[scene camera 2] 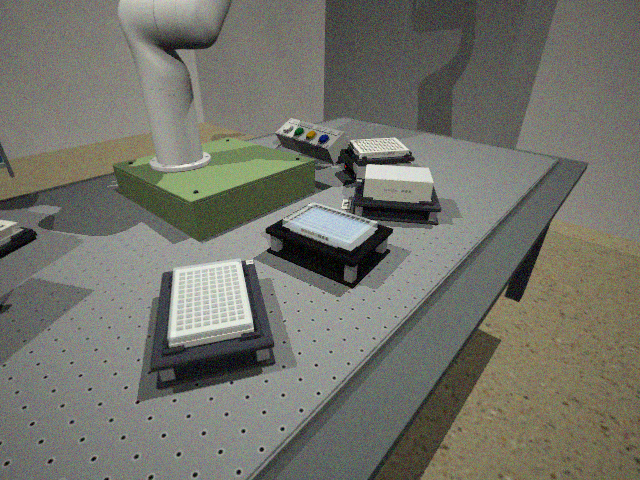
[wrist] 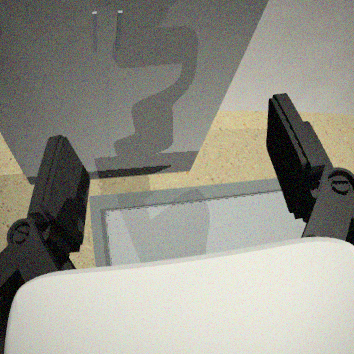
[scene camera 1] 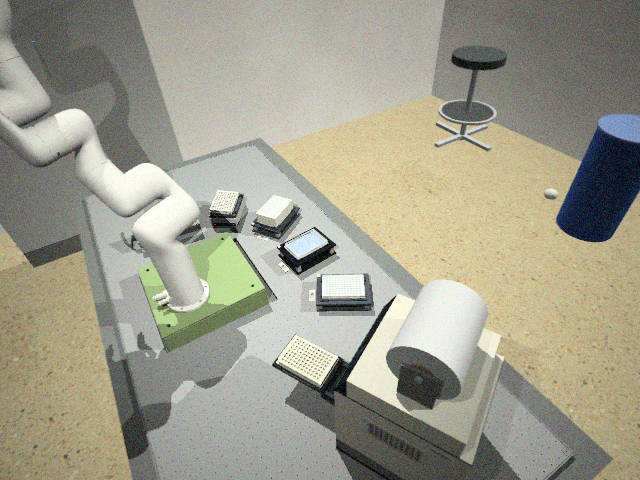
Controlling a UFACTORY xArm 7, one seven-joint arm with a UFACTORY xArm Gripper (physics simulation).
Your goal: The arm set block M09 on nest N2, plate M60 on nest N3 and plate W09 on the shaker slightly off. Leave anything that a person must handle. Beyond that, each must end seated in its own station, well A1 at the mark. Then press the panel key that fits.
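My gripper (wrist: 169,136) is open and empty, high above the table; it does not show in the scene views. A tall white block (scene camera 1: 275,210) (scene camera 2: 398,183) sits on a dark nest. A clear plate with pale blue wells (scene camera 1: 307,243) (scene camera 2: 330,225) lies on a black nest (scene camera 2: 273,233). A white well plate (scene camera 1: 342,286) (scene camera 2: 210,301) lies on another dark nest (scene camera 2: 262,310). A white plate (scene camera 1: 225,201) (scene camera 2: 379,147) rests on a unit with a red light, likely the shaker. Labels, A1 marks and small seating offsets are unreadable. The panel (scene camera 2: 333,147) has white, green, yellow and blue keys.
A beige machine (scene camera 1: 403,415) with a large white roll (scene camera 1: 444,330) stands on the table (scene camera 1: 232,413), a cream plate (scene camera 1: 308,360) on its tray. The arm rises from a green base block (scene camera 1: 227,268) (scene camera 2: 242,180). A stool (scene camera 1: 479,56) and blue cylinder (scene camera 1: 599,180) stand on the floor.
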